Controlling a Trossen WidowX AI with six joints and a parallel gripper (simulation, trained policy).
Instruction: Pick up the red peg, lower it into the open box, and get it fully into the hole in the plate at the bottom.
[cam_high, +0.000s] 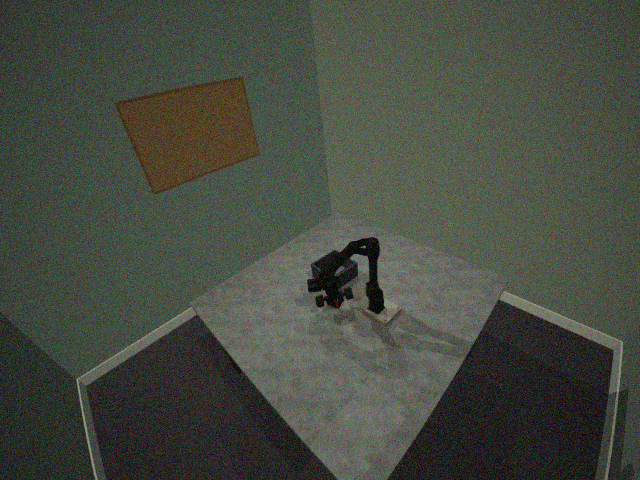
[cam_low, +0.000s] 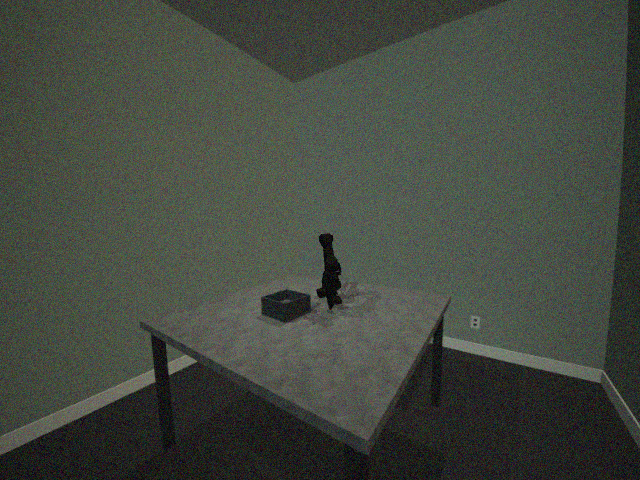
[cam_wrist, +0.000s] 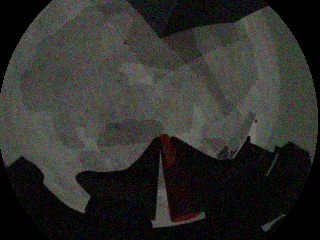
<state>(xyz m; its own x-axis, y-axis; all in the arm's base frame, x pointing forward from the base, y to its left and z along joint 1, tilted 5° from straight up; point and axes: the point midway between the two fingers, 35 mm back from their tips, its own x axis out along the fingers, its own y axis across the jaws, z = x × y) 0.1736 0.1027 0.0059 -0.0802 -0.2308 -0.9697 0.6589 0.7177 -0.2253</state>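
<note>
My gripper tip is 18 cm to the left of the dark box, 17 cm short of it and 2 cm below it. Round my gripper tip: red peg 3 cm above.
</note>
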